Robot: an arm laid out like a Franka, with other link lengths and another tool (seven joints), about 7 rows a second.
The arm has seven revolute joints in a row. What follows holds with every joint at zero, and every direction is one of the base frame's.
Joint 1 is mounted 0.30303 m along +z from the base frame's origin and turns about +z.
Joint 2 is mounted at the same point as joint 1 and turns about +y.
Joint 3 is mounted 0.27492 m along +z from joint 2 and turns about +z.
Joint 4 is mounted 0.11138 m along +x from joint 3 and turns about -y.
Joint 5 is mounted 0.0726 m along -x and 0.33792 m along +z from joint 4 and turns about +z.
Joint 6 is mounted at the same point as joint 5 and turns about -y.
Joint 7 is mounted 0.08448 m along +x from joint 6 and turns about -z.
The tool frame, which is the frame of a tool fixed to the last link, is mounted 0.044 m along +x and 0.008 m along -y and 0.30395 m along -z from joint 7; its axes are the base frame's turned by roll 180, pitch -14.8 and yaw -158.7 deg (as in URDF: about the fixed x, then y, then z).
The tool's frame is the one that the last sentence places.
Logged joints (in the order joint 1, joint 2, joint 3, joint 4, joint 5, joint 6, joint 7), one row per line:
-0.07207 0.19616 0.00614 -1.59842 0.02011 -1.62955 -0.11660
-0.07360 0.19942 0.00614 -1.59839 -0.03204 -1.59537 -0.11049
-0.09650 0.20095 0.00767 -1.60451 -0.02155 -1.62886 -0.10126
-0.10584 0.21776 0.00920 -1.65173 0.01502 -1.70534 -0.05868
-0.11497 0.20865 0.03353 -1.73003 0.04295 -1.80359 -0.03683
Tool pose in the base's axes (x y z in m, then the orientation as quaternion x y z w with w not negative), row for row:
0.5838 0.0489 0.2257 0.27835 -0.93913 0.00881 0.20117
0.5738 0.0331 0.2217 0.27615 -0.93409 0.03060 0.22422
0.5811 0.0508 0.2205 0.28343 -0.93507 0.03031 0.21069
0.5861 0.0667 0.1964 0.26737 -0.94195 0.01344 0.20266
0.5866 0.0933 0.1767 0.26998 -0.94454 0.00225 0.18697
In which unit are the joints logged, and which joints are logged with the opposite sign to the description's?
The joints are logged in radians. Opposite sign: joint 1, joint 6.
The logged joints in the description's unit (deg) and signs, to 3 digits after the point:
4.129 11.239 0.352 -91.583 1.152 93.366 -6.681
4.217 11.426 0.352 -91.581 -1.836 91.408 -6.331
5.529 11.514 0.439 -91.932 -1.235 93.327 -5.802
6.064 12.477 0.527 -94.637 0.861 97.709 -3.362
6.587 11.955 1.921 -99.123 2.461 103.338 -2.110

